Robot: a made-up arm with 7 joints. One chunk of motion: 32 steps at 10 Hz.
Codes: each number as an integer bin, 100 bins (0 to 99) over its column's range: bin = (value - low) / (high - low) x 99, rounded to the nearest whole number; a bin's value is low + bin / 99 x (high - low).
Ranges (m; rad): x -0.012..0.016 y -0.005..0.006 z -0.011..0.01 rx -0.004..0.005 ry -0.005..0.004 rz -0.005..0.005
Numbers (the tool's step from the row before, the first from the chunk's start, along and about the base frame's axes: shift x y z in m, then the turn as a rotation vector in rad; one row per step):
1: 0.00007 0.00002 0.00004 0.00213 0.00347 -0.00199
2: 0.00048 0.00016 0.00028 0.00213 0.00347 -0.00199
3: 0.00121 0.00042 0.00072 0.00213 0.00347 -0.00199
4: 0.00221 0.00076 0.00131 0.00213 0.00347 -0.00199
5: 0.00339 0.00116 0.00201 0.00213 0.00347 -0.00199
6: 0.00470 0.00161 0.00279 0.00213 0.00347 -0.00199
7: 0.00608 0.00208 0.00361 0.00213 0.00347 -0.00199
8: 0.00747 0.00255 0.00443 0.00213 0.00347 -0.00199
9: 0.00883 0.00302 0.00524 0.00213 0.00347 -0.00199
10: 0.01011 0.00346 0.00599 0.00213 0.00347 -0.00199
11: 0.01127 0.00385 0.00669 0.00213 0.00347 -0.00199
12: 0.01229 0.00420 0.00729 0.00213 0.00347 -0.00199
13: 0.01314 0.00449 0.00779 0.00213 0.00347 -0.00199
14: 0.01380 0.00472 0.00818 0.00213 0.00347 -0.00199
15: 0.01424 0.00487 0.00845 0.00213 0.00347 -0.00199
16: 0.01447 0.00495 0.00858 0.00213 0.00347 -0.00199
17: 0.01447 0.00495 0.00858 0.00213 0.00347 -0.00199
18: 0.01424 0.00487 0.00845 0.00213 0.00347 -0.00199
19: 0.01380 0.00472 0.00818 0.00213 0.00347 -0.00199
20: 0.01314 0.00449 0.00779 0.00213 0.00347 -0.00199
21: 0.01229 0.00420 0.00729 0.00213 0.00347 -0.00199
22: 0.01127 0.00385 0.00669 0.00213 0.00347 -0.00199
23: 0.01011 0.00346 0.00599 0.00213 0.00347 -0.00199
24: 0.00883 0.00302 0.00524 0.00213 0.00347 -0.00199
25: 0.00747 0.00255 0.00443 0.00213 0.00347 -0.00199
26: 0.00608 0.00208 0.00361 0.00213 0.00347 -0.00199
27: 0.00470 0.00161 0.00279 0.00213 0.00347 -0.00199
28: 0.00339 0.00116 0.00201 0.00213 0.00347 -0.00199
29: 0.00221 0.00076 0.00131 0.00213 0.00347 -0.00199
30: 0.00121 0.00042 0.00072 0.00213 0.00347 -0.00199
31: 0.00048 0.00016 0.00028 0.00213 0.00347 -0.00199
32: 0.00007 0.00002 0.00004 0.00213 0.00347 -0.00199
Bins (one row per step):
1: 43 45 52 67 93 30
2: 44 46 53 67 93 30
3: 47 49 55 67 93 30
4: 50 52 58 67 93 30
5: 54 55 61 67 93 30
6: 59 59 65 67 93 30
7: 64 64 69 67 93 30
8: 69 68 73 67 93 30
9: 74 72 77 67 93 30
10: 78 76 80 67 93 30
11: 82 80 83 67 93 30
12: 86 83 86 67 93 30
13: 89 85 89 67 93 30
14: 91 87 90 67 93 30
15: 93 89 92 67 93 30
16: 94 90 92 67 93 30
17: 94 90 92 67 93 30
18: 93 89 92 67 93 30
19: 91 87 90 67 93 30
20: 89 85 89 67 93 30
21: 86 83 86 67 93 30
22: 82 80 83 67 93 30
23: 78 76 80 67 93 30
24: 74 72 77 67 93 30
25: 69 68 73 67 93 30
26: 64 64 69 67 93 30
27: 59 59 65 67 93 30
28: 54 55 61 67 93 30
29: 50 52 58 67 93 30
30: 47 49 55 67 93 30
31: 44 46 53 67 93 30
32: 43 45 52 67 93 30

